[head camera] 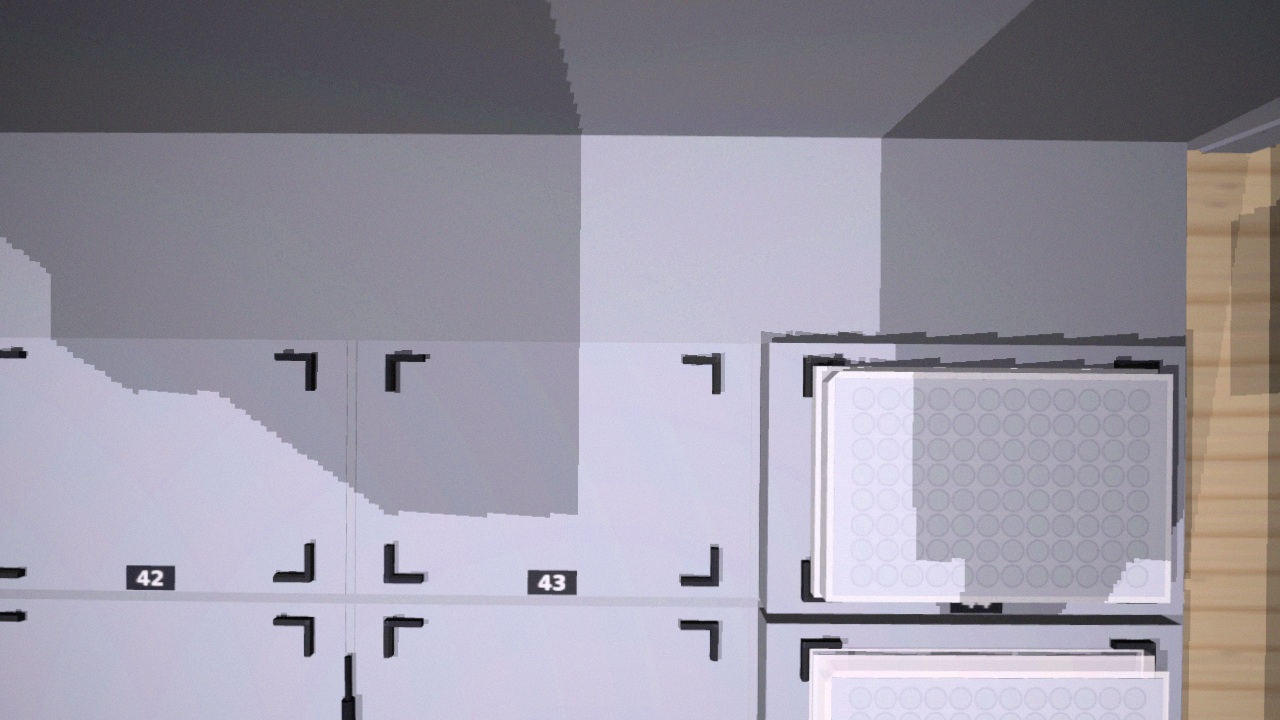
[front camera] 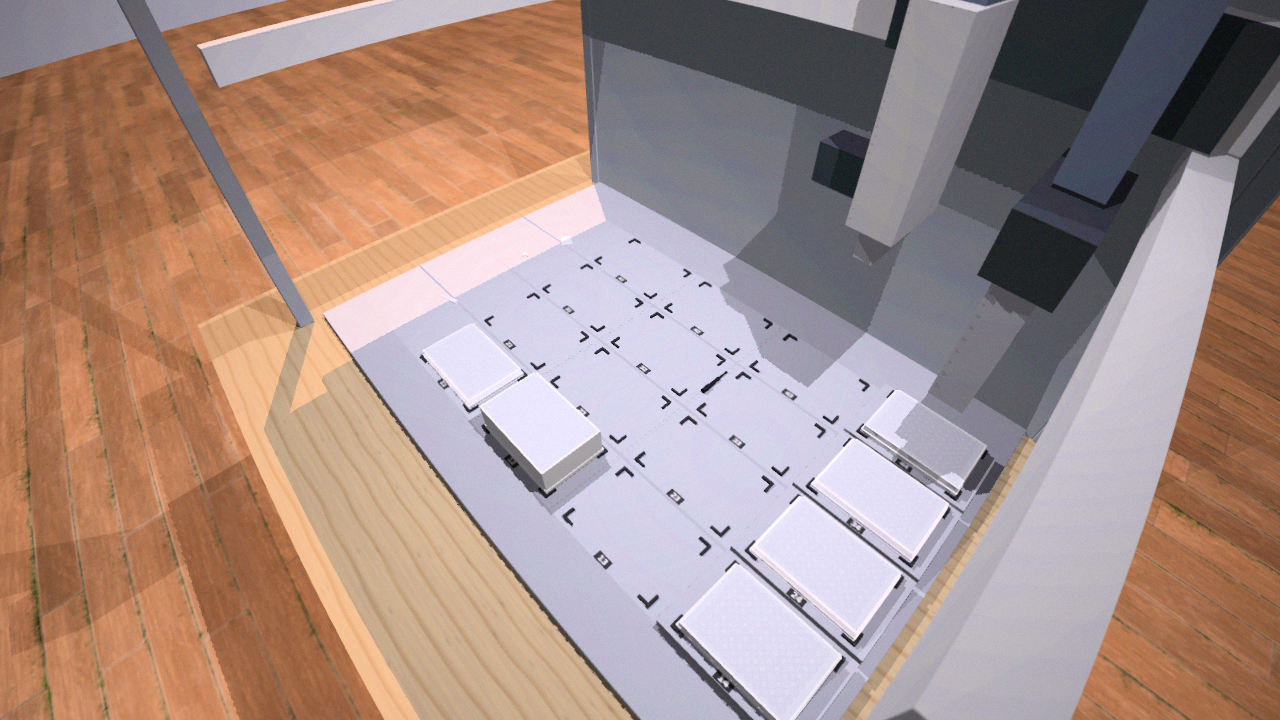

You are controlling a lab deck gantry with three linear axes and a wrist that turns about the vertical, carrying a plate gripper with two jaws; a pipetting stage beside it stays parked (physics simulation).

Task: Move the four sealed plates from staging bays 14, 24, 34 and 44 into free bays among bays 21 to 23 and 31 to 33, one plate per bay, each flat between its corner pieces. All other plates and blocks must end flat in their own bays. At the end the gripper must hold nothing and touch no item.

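Frame: origin at the robot's base, x up, y back, z right, level; millimetres.
Seen in the pictures: gripper, fingertip midpoint: (front camera: 975, 361); robot's base at its link origin: (front camera: 423, 357).
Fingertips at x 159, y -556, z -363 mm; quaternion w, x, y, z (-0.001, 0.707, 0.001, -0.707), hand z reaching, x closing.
Offsets run from my fingertips to a thing's top centre. "spot": to the spot under its first point.
Four white sealed plates sit in the staging bays at the right: bay 14 @[spot: dy -1, dx -130, dz +321 mm] (front camera: 760, 640), bay 24 @[spot: dy -3, dx -130, dz +219 mm] (front camera: 827, 565), bay 34 @[spot: dy -3, dx -130, dz +114 mm] (front camera: 881, 498) (head camera: 993, 698) and bay 44 @[spot: dy -1, dx -130, dz +9 mm] (front camera: 923, 440) (head camera: 998, 488). Each looks flat between its corner pieces. Bays 21 to 23 and 31 to 33 hold no plate in the front view. The gripper's jaws cannot be made out, so their opening is unclear. The gantry's white column (front camera: 930, 116) and a dark head block (front camera: 1042, 246) hang high toward the rear right, well above the deck. No plate shows hanging from them.
A flat white plate @[dy +492, dx -144, dz +320 mm] (front camera: 472, 362) sits in bay 11. A taller white block @[dy +328, dx -117, dz +320 mm] (front camera: 541, 425) sits beside it in bay 12. A small dark piece @[dy +246, dx -151, dz +101 mm] (front camera: 713, 382) (head camera: 349, 702) lies between bays 32 and 33. A grey wall (front camera: 689, 134) stands behind the deck. A grey post (front camera: 214, 161) rises at left.
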